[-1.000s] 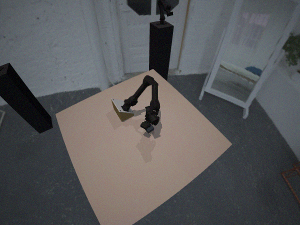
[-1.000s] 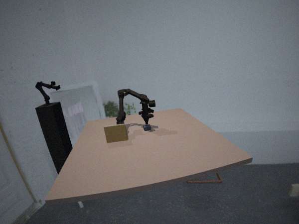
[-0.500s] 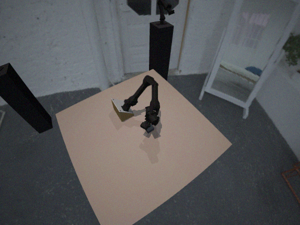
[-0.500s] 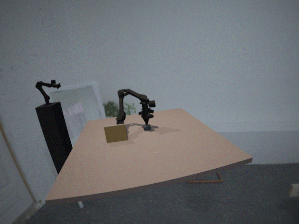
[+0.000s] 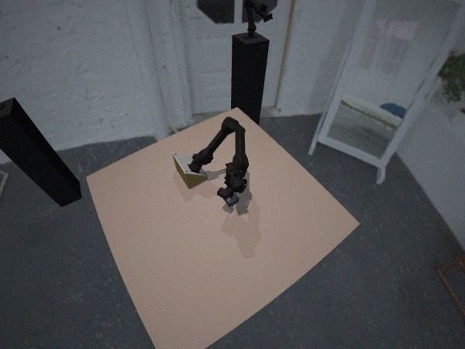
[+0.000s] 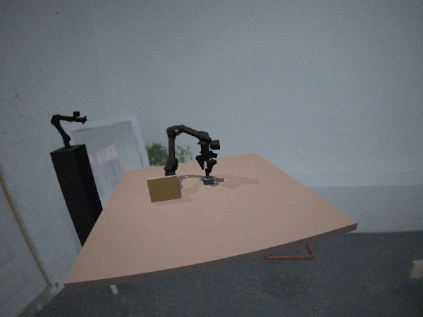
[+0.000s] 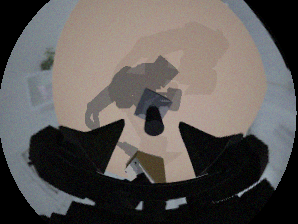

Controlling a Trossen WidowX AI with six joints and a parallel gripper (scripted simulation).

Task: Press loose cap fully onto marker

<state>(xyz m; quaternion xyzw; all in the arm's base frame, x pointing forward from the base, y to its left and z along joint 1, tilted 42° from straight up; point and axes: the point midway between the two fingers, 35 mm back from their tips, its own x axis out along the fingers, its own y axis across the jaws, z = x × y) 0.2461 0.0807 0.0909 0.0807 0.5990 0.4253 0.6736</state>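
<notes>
My gripper tip is now 1 cm above the black cap. The rest, counted from my gripper tip: block: 7 cm below.
</notes>
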